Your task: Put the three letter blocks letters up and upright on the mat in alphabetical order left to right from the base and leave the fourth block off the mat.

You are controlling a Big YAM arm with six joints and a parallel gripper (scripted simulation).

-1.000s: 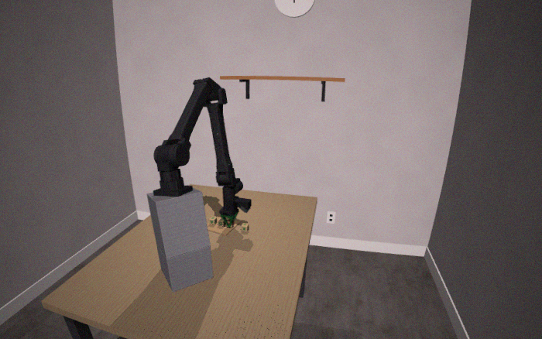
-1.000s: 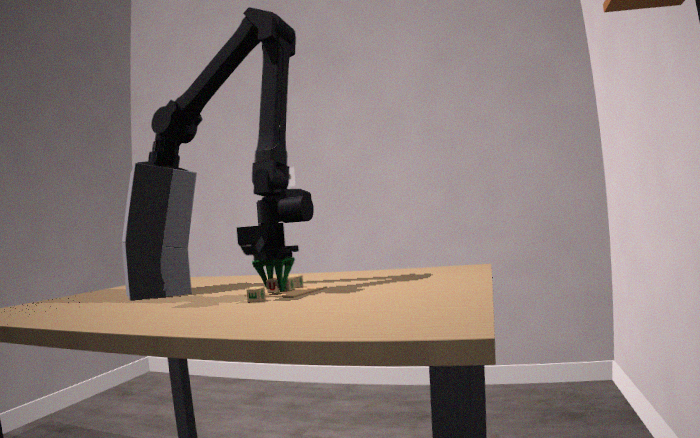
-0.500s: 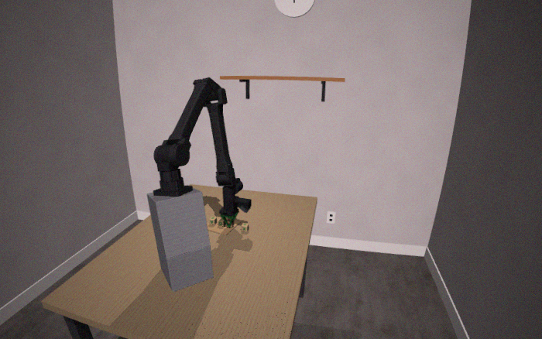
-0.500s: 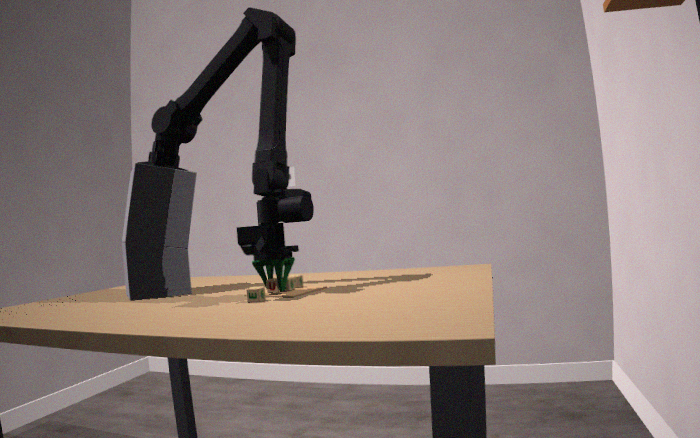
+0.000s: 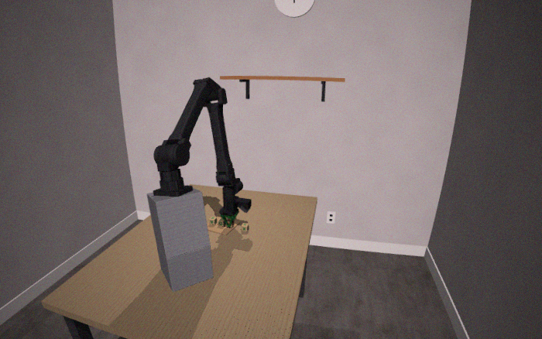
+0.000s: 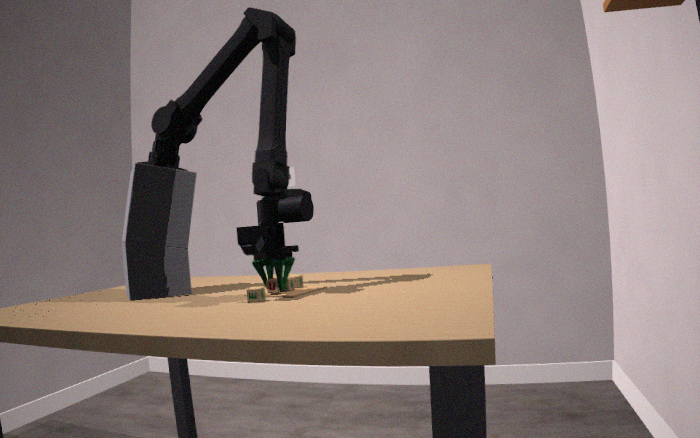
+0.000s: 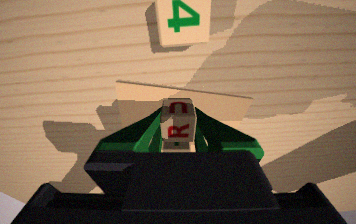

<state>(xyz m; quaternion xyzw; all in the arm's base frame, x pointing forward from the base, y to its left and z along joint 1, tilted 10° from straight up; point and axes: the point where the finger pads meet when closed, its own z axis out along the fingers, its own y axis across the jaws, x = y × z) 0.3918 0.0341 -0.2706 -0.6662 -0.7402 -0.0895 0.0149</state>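
My hand is 5 cm to the right of the green-lettered block. Round my hand: dark block (1 cm behind, 9 cm to the left); pale mat (5 cm to the left, 2 cm below).
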